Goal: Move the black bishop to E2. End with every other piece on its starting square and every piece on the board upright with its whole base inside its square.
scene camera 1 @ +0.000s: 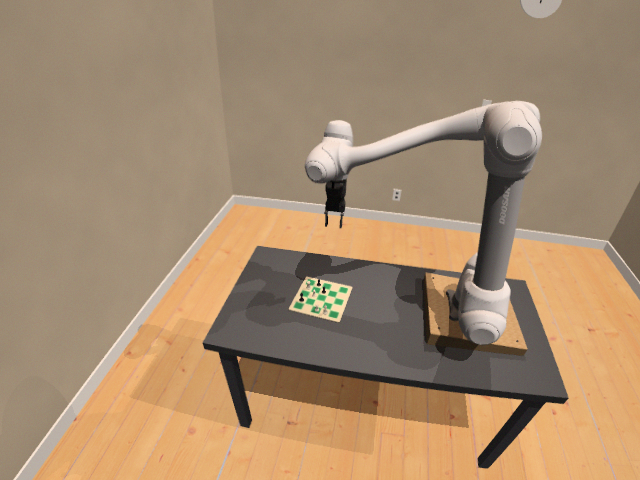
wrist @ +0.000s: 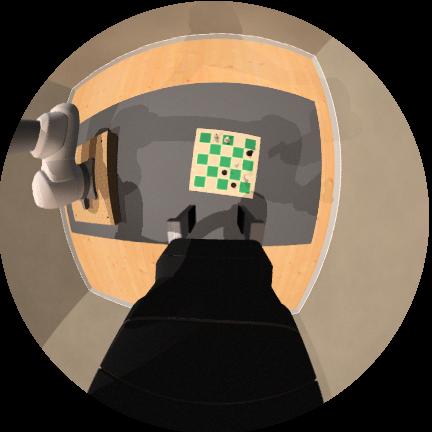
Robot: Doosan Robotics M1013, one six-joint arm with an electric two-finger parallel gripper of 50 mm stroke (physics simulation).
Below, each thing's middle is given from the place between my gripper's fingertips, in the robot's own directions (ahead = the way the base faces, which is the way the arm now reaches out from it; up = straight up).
I see the chessboard (scene camera 1: 336,296) 31 cm below my hand, 10 cm to the left of it and 2 cm ahead of it.
